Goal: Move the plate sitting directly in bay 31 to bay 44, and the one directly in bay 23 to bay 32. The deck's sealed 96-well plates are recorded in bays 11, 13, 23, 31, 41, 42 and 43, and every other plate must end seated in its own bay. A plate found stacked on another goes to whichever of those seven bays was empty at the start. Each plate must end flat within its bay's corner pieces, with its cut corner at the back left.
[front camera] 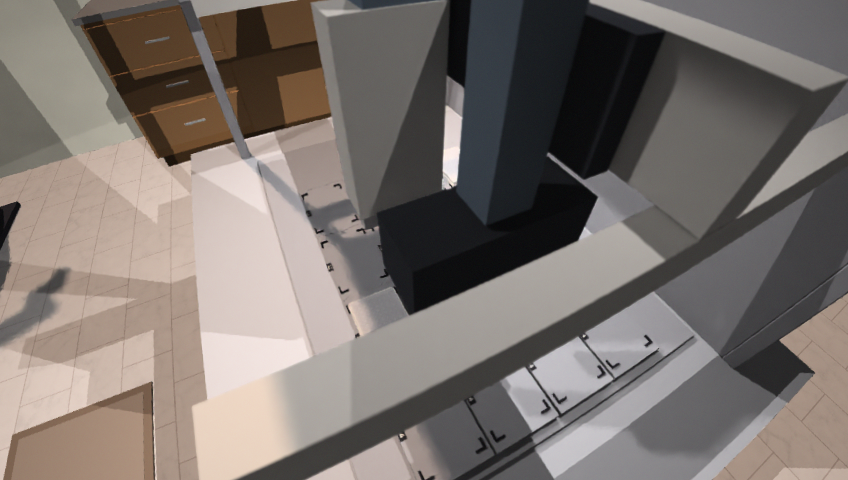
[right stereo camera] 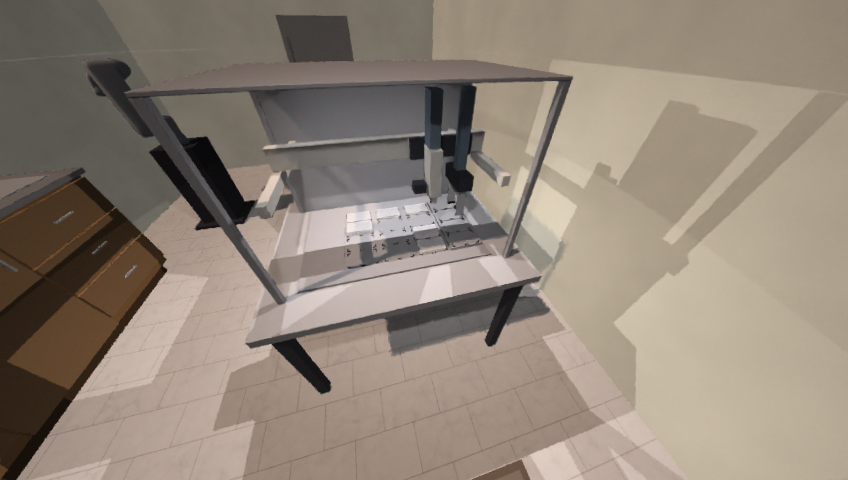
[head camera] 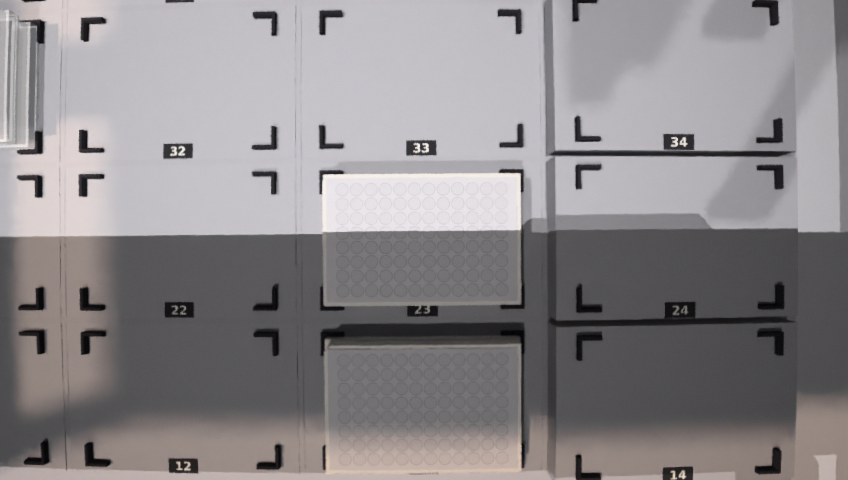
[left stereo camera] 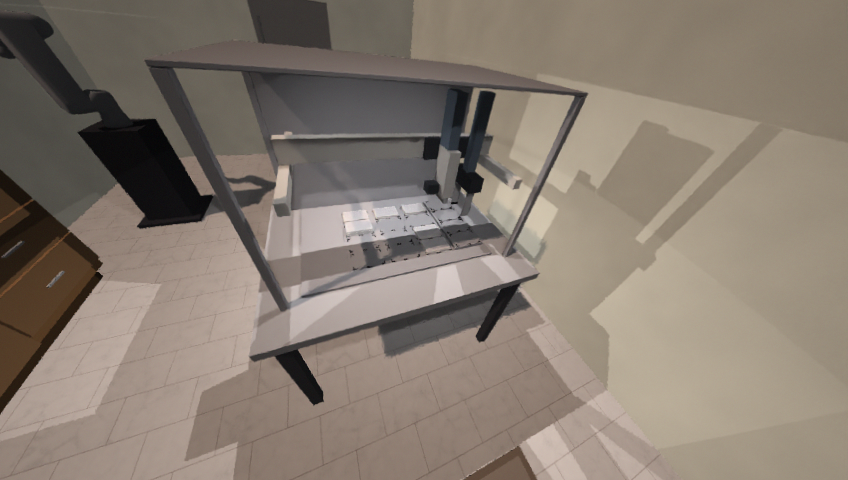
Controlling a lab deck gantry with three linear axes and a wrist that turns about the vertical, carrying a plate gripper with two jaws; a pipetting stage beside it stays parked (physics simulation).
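Places are measured from the robot's base along level axes (x ahead, y left, z up), in centimetres.
Pixels of known places: gripper, fingertip midpoint: (right stereo camera: 454, 208) (left stereo camera: 458, 209); robot's base, link origin: (front camera: 303, 196) (right stereo camera: 348, 267) (left stereo camera: 354, 269).
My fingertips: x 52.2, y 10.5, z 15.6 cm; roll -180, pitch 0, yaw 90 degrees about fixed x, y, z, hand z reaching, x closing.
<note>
Ahead of a thing's pixels: the offset from my fingertips to its top centre. "spot": to the spot under its first point.
My gripper (left stereo camera: 460, 208) (right stereo camera: 455, 208) is open and empty, high over the right-hand column of bays; in the front view its black body hides its jaws. A pale plate {dx -13.0, dy +4.5, dz -14.2 cm} (head camera: 421, 239) (left stereo camera: 426, 230) (right stereo camera: 424, 230) sits in bay 23, another {dx -13.0, dy -6.2, dz -14.2 cm} (head camera: 423, 407) (front camera: 377, 309) in bay 13. At the head view's left edge, layered plate edges {spot: dx -39.5, dy +14.9, dz -14.3 cm} (head camera: 16, 83) show at bay 31; this looks like a stack. Bay 32 {spot: dx -29.4, dy +15.6, dz -15.6 cm} (head camera: 178, 77) holds no plate. Three plates stand in the back row, in bays 41 {dx -45.8, dy +25.9, dz -14.2 cm} (left stereo camera: 355, 215), 42 (left stereo camera: 385, 212) and 43 {dx -13.0, dy +25.9, dz -14.2 cm} (left stereo camera: 413, 208). Bay 44 is hard to make out.
Bays 33 {spot: dx -13.0, dy +15.3, dz -15.6 cm} (head camera: 421, 77), 34 (head camera: 675, 77), 22 (head camera: 178, 249), 24 (head camera: 678, 249), 12 (head camera: 181, 398) and 14 {spot: dx +3.3, dy -5.8, dz -14.2 cm} (head camera: 678, 398) hold no plate. The pipetting stage (left stereo camera: 447, 172) (right stereo camera: 433, 172) hangs left of the gripper. Frame posts (left stereo camera: 544, 178) and the gantry beam (right stereo camera: 357, 151) surround the deck.
</note>
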